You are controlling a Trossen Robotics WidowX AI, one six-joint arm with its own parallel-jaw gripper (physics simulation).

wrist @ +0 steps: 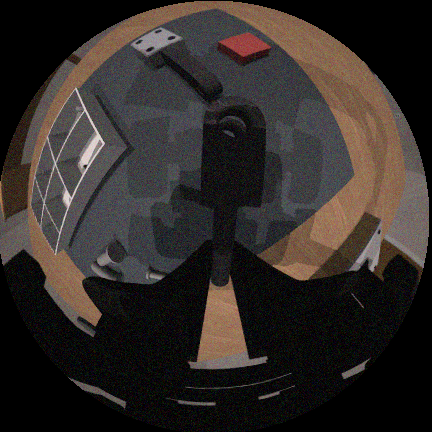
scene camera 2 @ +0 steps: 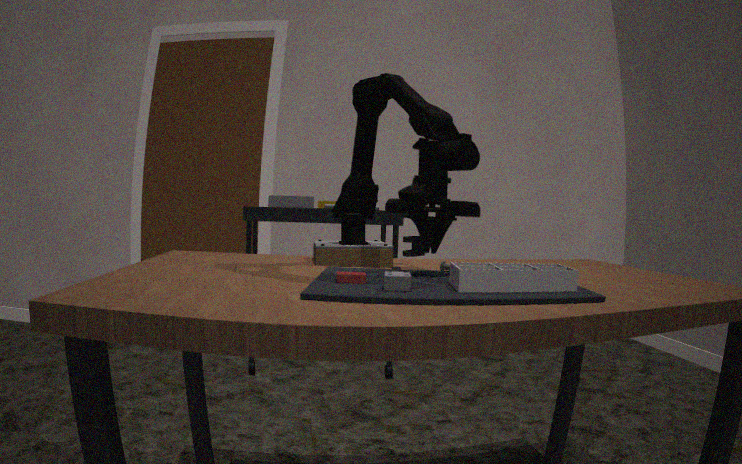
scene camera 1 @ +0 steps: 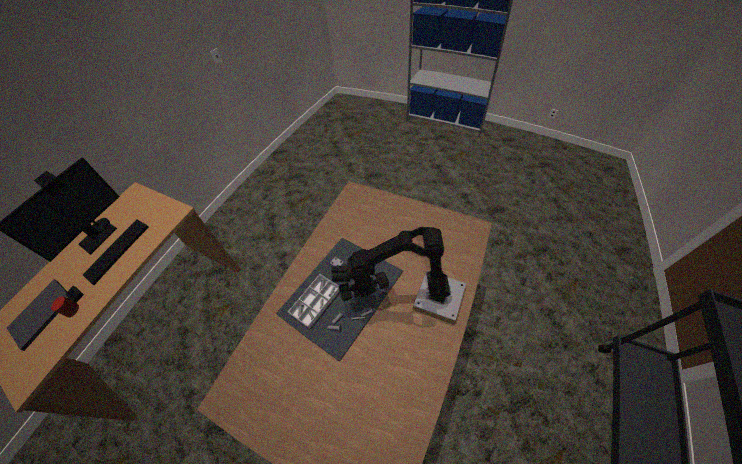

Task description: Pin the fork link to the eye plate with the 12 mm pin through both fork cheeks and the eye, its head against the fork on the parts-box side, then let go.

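Frame: origin at the arm's base, x ahead, y left, z up, level; centimetres.
Where they show: gripper, fingertip midpoint: (wrist: 219,245) (scene camera 2: 430,253) (scene camera 1: 365,295); arm's base at its link origin: (scene camera 2: 353,243) (scene camera 1: 438,294).
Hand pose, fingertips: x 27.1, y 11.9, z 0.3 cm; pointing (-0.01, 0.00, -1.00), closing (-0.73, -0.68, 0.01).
Observation:
Things, the pixels of their top centre, and the offset from my fingertips. Level surfaces: height alone.
- dark fork link at its top centre: (wrist: 230,218) (scene camera 2: 421,236) dy -2.4, dx +2.2, dz +3.3 cm
- eye plate at its top centre: (wrist: 153,38) (scene camera 2: 397,273) (scene camera 1: 336,262) dy -10.0, dx +18.9, dz -1.6 cm
- white parts box at its top centre: (wrist: 47,184) (scene camera 2: 514,266) (scene camera 1: 313,299) dy +10.0, dx +18.8, dz -0.5 cm
- red block at its top centre: (wrist: 245,42) (scene camera 2: 351,273) dy -16.2, dx +12.1, dz -2.6 cm
- dark mat at its surface level: dz -4.0 cm
My gripper (scene camera 2: 432,248) (wrist: 219,245) is shut on the dark fork link (scene camera 2: 414,246) (wrist: 233,170) and holds it above the mat, its fork end pointing away from the fingers. In scene camera 1 the arm hides fingertips and link. The eye plate (scene camera 1: 337,262) (scene camera 2: 397,280) (wrist: 150,44), a grey plate with holes, lies at the mat's far end in the wrist view; a dark round-ended bar (wrist: 192,72) extends from it towards the fork. The fork and bar look apart. Grey pins (scene camera 1: 334,327) (wrist: 116,251) lie on the mat; which is 12 mm I cannot tell.
The white parts box (scene camera 1: 312,298) (scene camera 2: 511,280) (wrist: 112,152) has small parts in its compartments. A red block (scene camera 2: 350,277) (wrist: 244,47) lies near the eye plate on the dark mat (scene camera 1: 339,350) (scene camera 2: 328,292) (wrist: 280,75). The arm's base plate (scene camera 1: 454,306) stands beside the mat.

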